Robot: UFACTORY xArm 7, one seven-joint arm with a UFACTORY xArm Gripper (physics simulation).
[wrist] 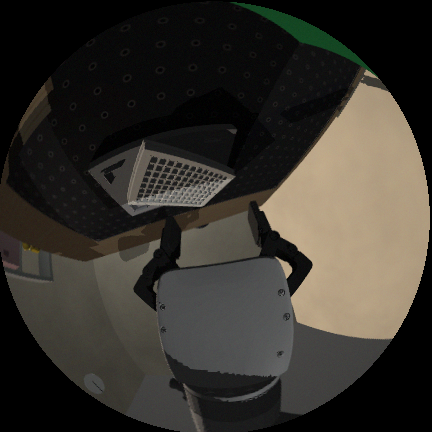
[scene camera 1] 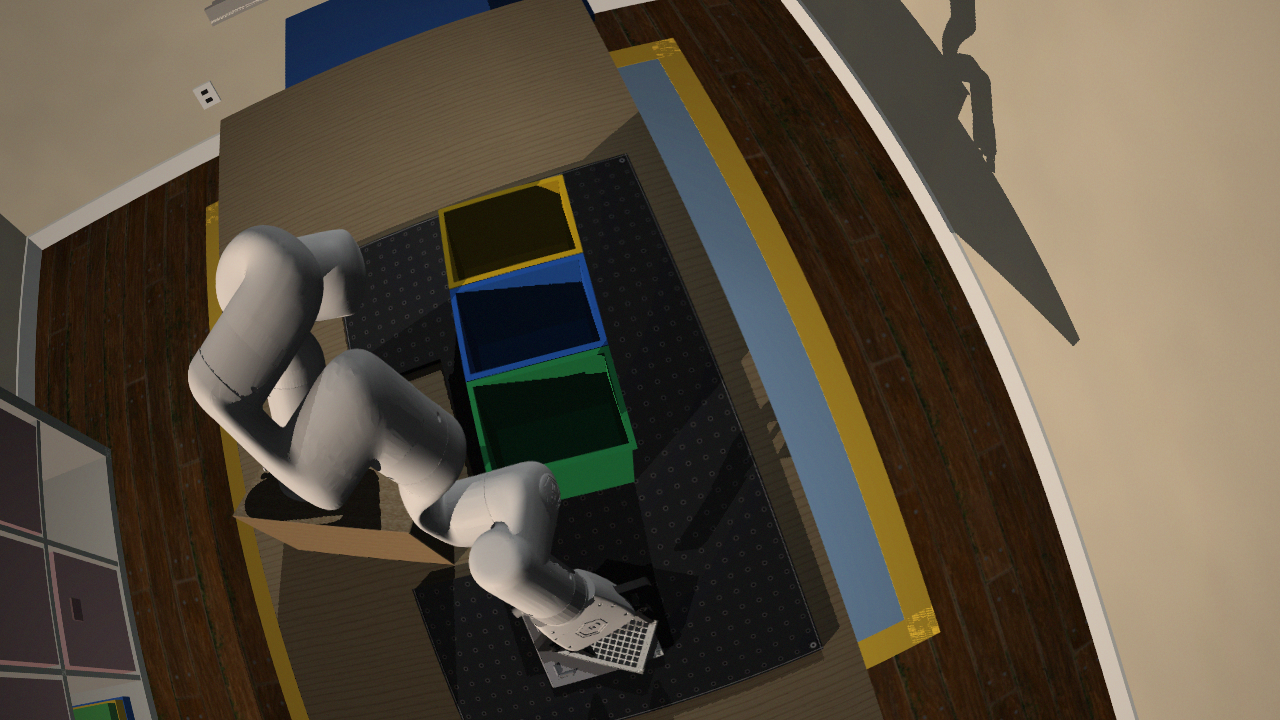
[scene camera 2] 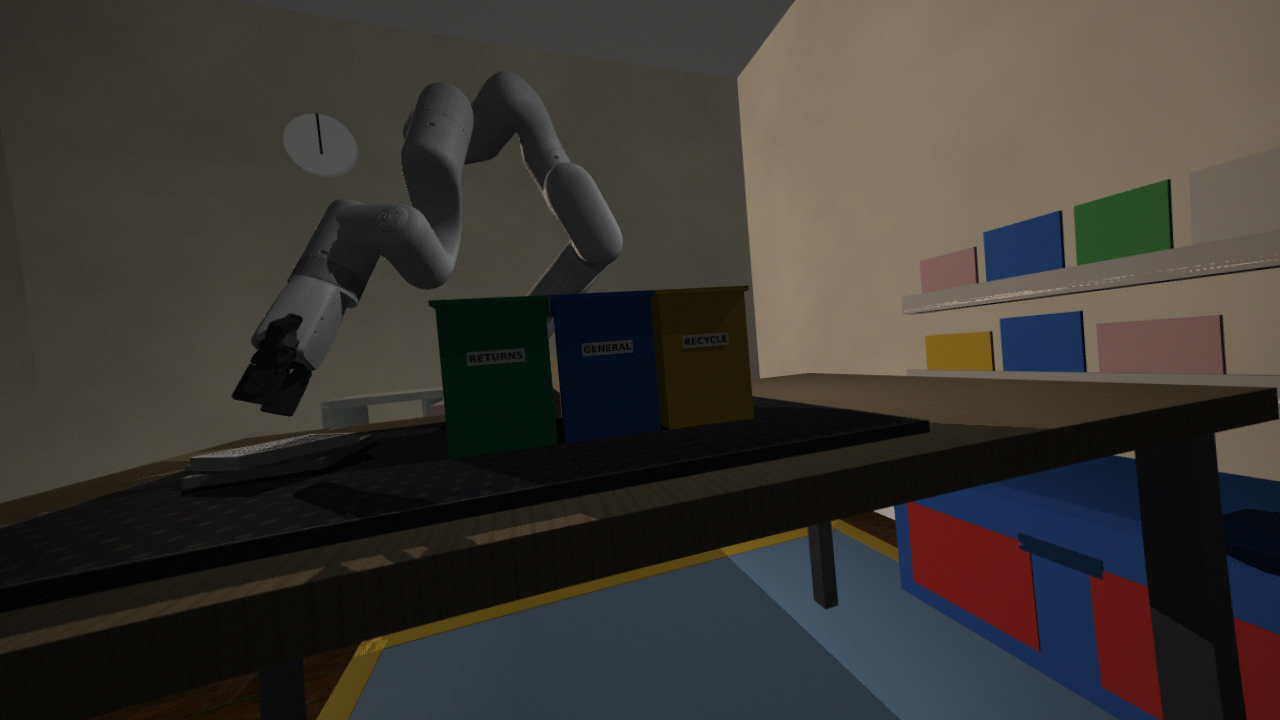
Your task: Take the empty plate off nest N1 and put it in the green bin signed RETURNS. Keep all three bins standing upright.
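Places are measured from the arm's base along level axes (x right, y ahead, z up), in centimetres.
Where they show: gripper, fingertip midpoint: (wrist: 211, 215) (scene camera 1: 618, 632) (scene camera 2: 264, 408).
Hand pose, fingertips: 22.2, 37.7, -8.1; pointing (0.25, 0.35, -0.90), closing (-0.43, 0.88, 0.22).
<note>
Things, the pixels of their top centre, and the offset from my fingertips, as dx, dy, dz. Level surfaces: height alone.
- empty plate, top centre: (scene camera 1: 603, 636) (wrist: 182, 187) (scene camera 2: 281, 443) +0.2, -2.1, -4.6
- grey nest, top centre: (scene camera 1: 592, 636) (wrist: 168, 180) (scene camera 2: 295, 449) -0.1, -3.8, -5.9
- green RETURNS bin, top centre: (scene camera 1: 547, 414) (scene camera 2: 500, 308) -27.0, -4.4, +10.6
- blue GENERAL bin, top centre: (scene camera 1: 524, 315) (scene camera 2: 595, 303) -40.0, -6.2, +10.6
- yellow RECYCLE bin, top centre: (scene camera 1: 506, 229) (scene camera 2: 680, 298) -52.9, -8.0, +10.6
- black dotted mat, surface height: dz -7.3
The empty plate (scene camera 1: 626, 642) (scene camera 2: 268, 450) (wrist: 180, 180), pale with a grid of wells, lies turned askew and somewhat tilted on the grey nest (scene camera 1: 559, 671) (scene camera 2: 201, 481) (wrist: 119, 187). A corner of the nest shows beside it; its N1 label is not readable. My gripper (scene camera 2: 262, 402) (wrist: 211, 215) is open and empty, above the plate and apart from it; its fingertips are hidden in scene camera 1. The green RETURNS bin (scene camera 1: 590, 474) (scene camera 2: 496, 402) (wrist: 300, 22) stands upright, away from the gripper, with its top open.
The blue GENERAL bin (scene camera 1: 461, 335) (scene camera 2: 608, 394) and yellow RECYCLE bin (scene camera 1: 447, 250) (scene camera 2: 707, 385) stand upright in a row with the green bin on the black dotted mat (scene camera 1: 698, 573). An open brown box (scene camera 1: 358, 541) stands near the arm's base, partly hidden by the arm.
</note>
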